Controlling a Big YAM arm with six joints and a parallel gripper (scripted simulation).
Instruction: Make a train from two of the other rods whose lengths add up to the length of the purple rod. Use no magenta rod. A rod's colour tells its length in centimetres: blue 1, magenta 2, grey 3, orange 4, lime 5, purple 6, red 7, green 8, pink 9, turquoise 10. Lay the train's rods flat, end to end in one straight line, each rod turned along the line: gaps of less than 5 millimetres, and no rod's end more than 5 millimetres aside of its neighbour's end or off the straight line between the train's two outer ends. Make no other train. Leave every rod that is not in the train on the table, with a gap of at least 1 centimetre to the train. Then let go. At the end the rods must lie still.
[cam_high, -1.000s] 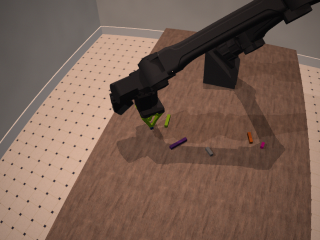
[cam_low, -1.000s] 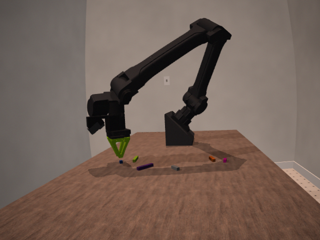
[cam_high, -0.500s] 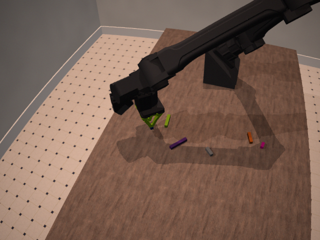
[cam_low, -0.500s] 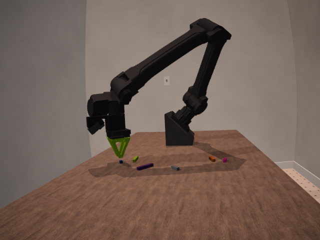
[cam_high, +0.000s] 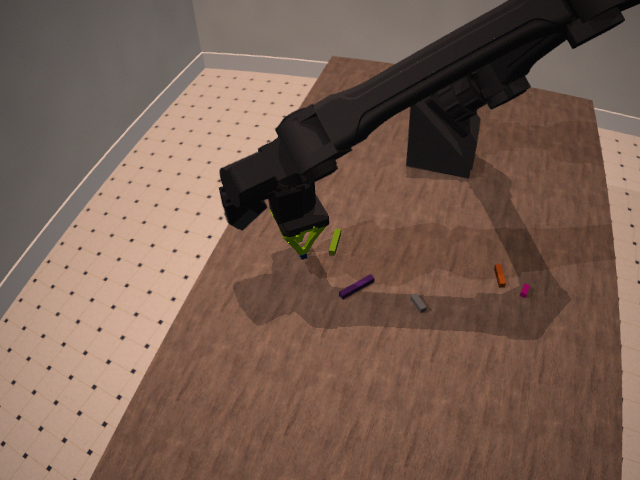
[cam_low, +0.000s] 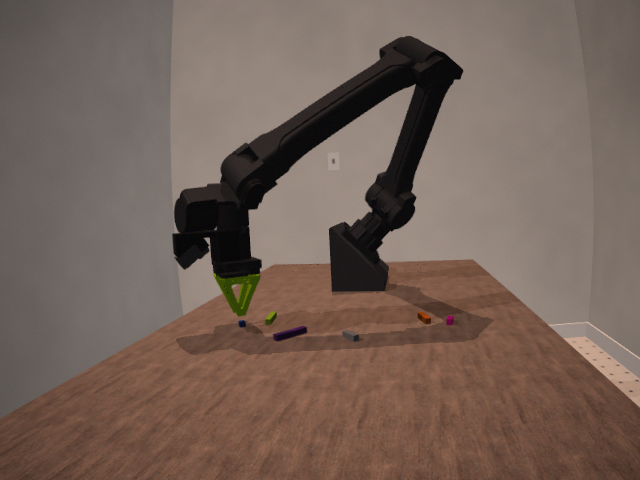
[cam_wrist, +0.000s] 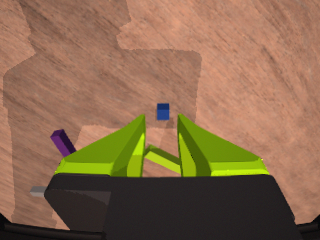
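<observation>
My hand is 30 mm above the blue rod. The rest, counted from my hand: grey rod (200 mm to the left, 70 mm ahead, 30 mm below); purple rod (100 mm to the left, 50 mm ahead, 30 mm below); lime rod (50 mm to the left, 40 mm behind, 30 mm below).
</observation>
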